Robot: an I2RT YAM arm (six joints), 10 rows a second.
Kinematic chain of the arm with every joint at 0, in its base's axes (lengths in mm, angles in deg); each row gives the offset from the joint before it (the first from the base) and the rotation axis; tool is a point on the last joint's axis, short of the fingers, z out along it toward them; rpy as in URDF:
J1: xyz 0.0 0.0 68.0 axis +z
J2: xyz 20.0 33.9 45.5 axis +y
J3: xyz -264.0 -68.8 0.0 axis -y
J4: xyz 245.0 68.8 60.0 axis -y
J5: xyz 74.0 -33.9 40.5 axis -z
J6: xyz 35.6 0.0 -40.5 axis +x
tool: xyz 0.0 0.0 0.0 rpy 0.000 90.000 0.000
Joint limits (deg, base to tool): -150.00..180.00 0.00..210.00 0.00..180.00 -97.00..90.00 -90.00..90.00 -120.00..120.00
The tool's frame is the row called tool.
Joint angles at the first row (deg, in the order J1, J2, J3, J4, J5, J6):
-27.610, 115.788, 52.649, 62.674, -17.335, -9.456
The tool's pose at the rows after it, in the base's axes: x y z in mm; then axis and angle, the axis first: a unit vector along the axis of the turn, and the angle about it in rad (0 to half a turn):
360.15, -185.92, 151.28, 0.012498, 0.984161, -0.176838, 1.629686
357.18, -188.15, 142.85, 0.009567, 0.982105, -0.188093, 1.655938
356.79, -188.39, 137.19, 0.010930, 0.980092, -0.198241, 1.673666
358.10, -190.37, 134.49, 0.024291, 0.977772, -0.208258, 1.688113
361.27, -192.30, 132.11, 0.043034, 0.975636, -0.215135, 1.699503
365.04, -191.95, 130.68, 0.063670, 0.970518, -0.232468, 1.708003
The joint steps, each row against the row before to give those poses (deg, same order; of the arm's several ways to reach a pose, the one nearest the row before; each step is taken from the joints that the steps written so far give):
-1.204, 0.734, -0.707, 0.359, -0.122, -0.904
-0.452, 0.902, -0.627, 0.279, 0.345, -1.482
0.022, 0.766, -0.211, 0.232, 0.931, -0.902
-0.021, 0.600, 0.454, -0.378, 1.557, -0.044
0.134, 0.801, 0.886, -0.496, 1.810, 0.565
0.547, 0.699, 0.709, 0.081, 2.949, 0.287

